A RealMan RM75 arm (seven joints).
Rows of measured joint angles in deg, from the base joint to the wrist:
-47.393, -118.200, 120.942, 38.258, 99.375, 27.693, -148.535
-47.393, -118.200, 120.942, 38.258, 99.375, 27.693, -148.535
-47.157, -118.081, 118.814, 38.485, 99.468, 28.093, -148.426
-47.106, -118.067, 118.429, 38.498, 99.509, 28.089, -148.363
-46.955, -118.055, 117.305, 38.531, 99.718, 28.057, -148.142
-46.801, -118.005, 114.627, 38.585, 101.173, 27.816, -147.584
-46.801, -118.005, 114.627, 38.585, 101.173, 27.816, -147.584
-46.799, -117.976, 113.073, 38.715, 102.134, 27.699, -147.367
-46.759, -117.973, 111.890, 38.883, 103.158, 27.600, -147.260
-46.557, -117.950, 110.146, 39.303, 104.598, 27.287, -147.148
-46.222, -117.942, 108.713, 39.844, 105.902, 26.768, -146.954
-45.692, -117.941, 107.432, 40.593, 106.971, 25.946, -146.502
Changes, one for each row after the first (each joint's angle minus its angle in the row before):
0.000, 0.000, 0.000, 0.000, 0.000, 0.000, 0.000
0.236, 0.119, -2.128, 0.227, 0.093, 0.400, 0.109
0.051, 0.014, -0.385, 0.013, 0.041, -0.004, 0.063
0.151, 0.012, -1.124, 0.033, 0.209, -0.032, 0.221
0.154, 0.050, -2.678, 0.054, 1.455, -0.241, 0.558
0.000, 0.000, 0.000, 0.000, 0.000, 0.000, 0.000
0.002, 0.029, -1.554, 0.130, 0.961, -0.117, 0.217
0.040, 0.003, -1.183, 0.168, 1.024, -0.099, 0.107
0.202, 0.023, -1.744, 0.420, 1.440, -0.313, 0.112
0.335, 0.008, -1.433, 0.541, 1.304, -0.519, 0.194
0.530, 0.001, -1.281, 0.749, 1.069, -0.822, 0.452

